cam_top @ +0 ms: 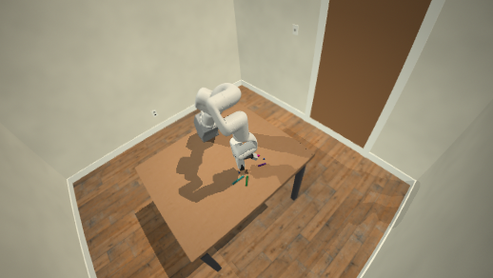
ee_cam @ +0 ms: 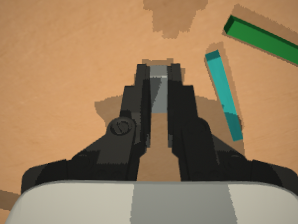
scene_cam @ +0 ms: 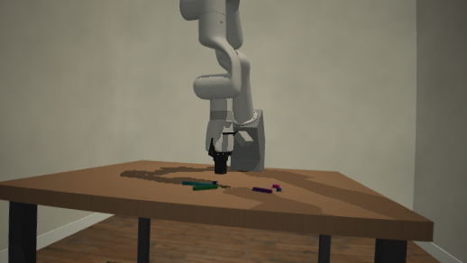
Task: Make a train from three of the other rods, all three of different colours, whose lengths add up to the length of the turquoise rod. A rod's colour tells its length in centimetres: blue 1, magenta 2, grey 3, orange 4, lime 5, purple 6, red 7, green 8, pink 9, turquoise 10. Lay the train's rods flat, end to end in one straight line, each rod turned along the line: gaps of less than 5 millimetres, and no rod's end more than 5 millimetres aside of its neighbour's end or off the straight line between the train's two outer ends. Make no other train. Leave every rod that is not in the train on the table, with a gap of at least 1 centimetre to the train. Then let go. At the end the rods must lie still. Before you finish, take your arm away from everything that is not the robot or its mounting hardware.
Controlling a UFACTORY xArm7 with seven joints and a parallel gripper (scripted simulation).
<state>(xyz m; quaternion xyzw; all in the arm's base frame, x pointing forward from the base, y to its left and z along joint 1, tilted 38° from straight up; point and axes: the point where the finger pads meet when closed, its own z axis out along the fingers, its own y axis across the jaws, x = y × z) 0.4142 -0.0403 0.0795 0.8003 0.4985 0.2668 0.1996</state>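
Right now the turquoise rod is 7 cm to the right of my hand, 5 cm below it and 3 cm ahead of it. Round my hand: green rod (8 cm ahead, 5 cm below, 3 cm to the right); purple rod (14 cm to the left, 6 cm ahead, 5 cm below); small grey rod (2 cm below).
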